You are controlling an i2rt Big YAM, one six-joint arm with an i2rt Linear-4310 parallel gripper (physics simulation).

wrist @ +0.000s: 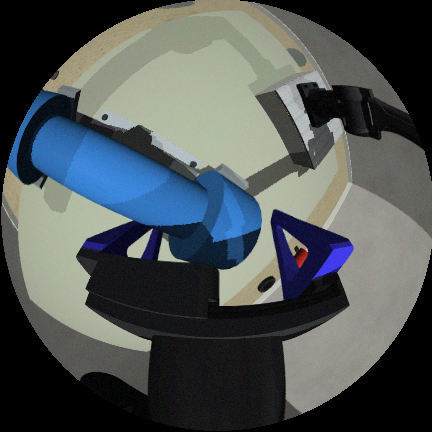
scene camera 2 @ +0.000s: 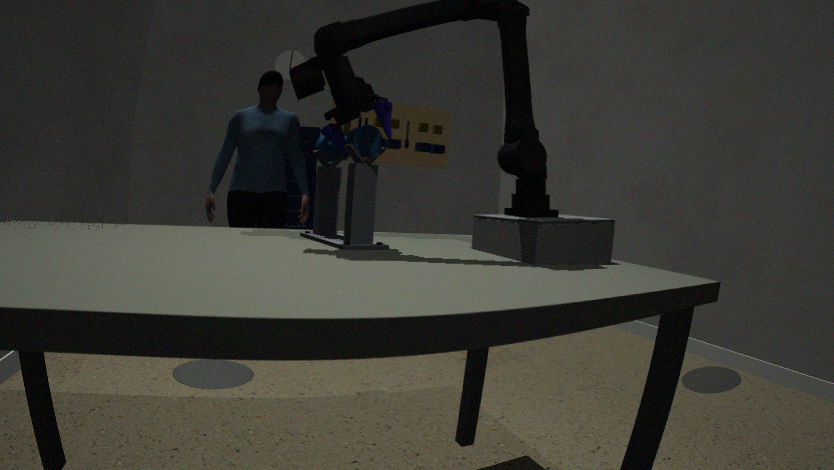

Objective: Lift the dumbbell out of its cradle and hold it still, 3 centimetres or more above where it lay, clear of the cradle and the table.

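Frame: origin at the arm's base, x ahead, y left, z up, level; millimetres.
Where they show: gripper, between the fingertips: (wrist: 217, 214) (scene camera 2: 368, 148); arm's base, origin of its link: (wrist: 312, 102) (scene camera 2: 530, 215).
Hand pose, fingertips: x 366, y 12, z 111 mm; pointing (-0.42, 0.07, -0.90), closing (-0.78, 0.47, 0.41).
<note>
Each offset is from my fingertips to the top centre of the thing. Level surfaces: height alone.
The blue dumbbell @[dx +41, dy -84, dz +46 mm] (scene camera 2: 367, 140) (wrist: 125, 170) lies across the tops of the grey cradle @[dx +39, dy -80, dz +5 mm] (scene camera 2: 361, 204) (wrist: 175, 151), one head at each of its two posts. In the wrist view its handle runs slantwise from the upper left to the near head at the middle. My gripper (scene camera 2: 365, 144) (wrist: 217, 214) is open, with its blue fingers wide apart and nothing gripped. It is tilted over the dumbbell. In the wrist view the near head shows between the fingers, and the handle's end partly hides the left fingertip. Whether a finger touches the dumbbell cannot be told.
The cradle's base plate stands on the pale table @[dz -194 mm] (scene camera 2: 175, 274) (wrist: 200, 95). The grey block (scene camera 2: 569, 240) (wrist: 287, 125) under the arm's base is to the right. A person (scene camera 2: 263, 148) stands behind the table, with a yellow tool board (scene camera 2: 434, 116) on the wall.
</note>
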